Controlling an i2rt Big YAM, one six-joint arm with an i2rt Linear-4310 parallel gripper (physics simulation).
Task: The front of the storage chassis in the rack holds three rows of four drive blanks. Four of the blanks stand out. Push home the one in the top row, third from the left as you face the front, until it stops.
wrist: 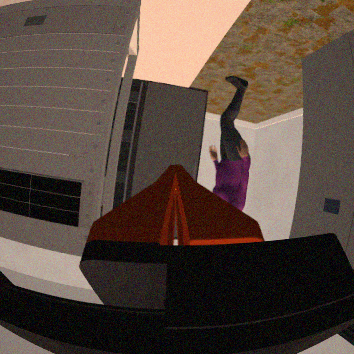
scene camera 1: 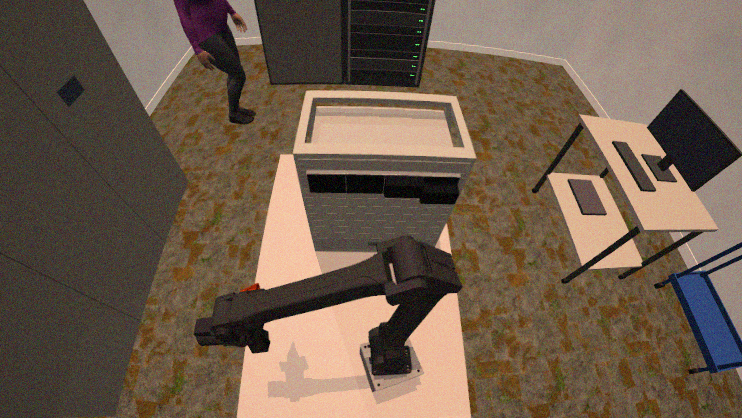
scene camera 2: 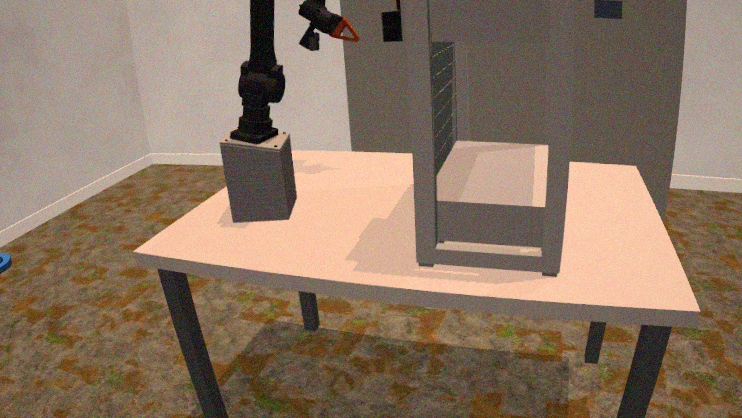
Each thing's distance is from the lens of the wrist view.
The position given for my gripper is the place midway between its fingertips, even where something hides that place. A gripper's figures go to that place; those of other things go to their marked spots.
my gripper (wrist: 175, 173): 13 cm
rack (wrist: 68, 68): 50 cm
